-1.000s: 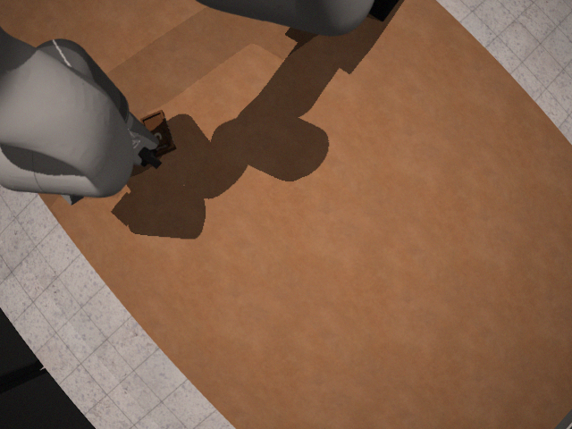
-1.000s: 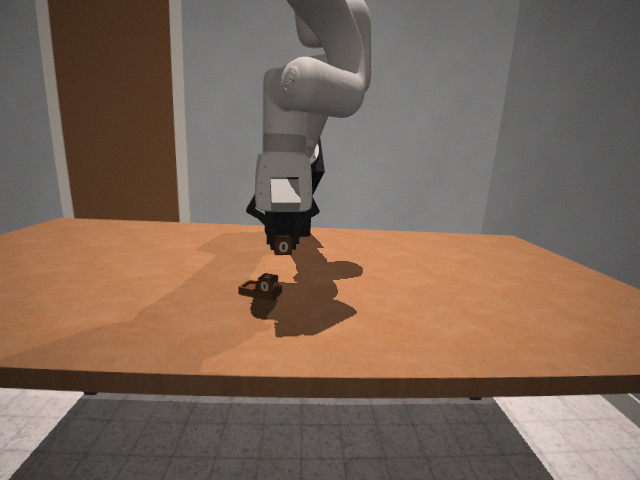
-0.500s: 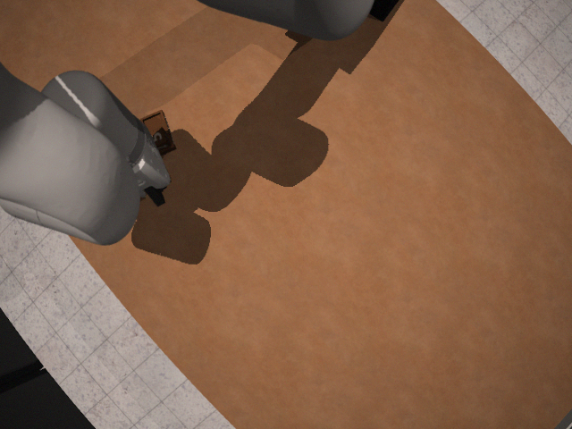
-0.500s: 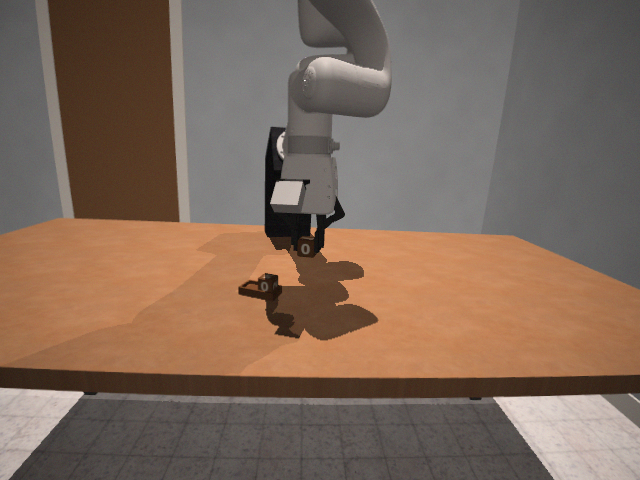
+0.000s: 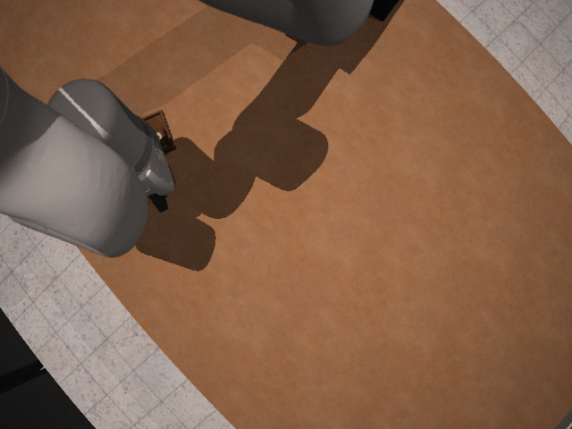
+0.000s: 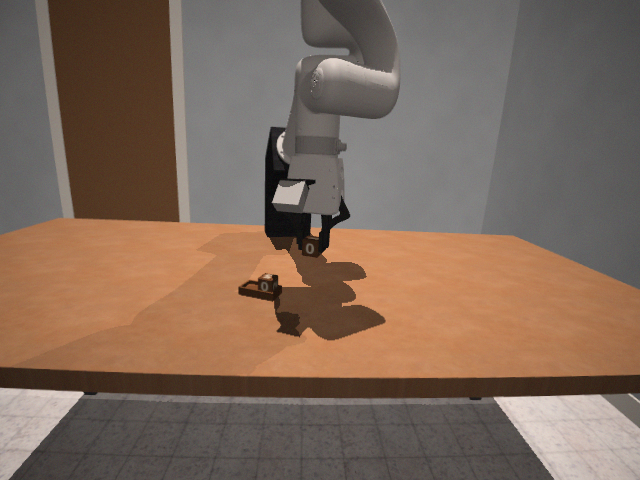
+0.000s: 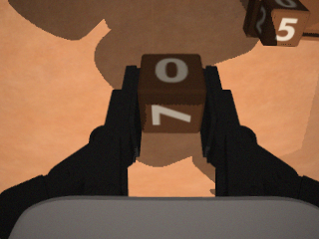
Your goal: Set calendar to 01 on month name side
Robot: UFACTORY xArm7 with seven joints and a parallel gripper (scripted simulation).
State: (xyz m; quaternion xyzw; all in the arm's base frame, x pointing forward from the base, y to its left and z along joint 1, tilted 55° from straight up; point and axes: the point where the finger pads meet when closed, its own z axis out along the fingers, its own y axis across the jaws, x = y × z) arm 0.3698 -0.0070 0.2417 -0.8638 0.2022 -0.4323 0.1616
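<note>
Right now my hand is 120 mm above the calendar tray, 100 mm to the left of it and 40 mm past it. The rest, counted from my hand: cube: 10 mm below.
</note>
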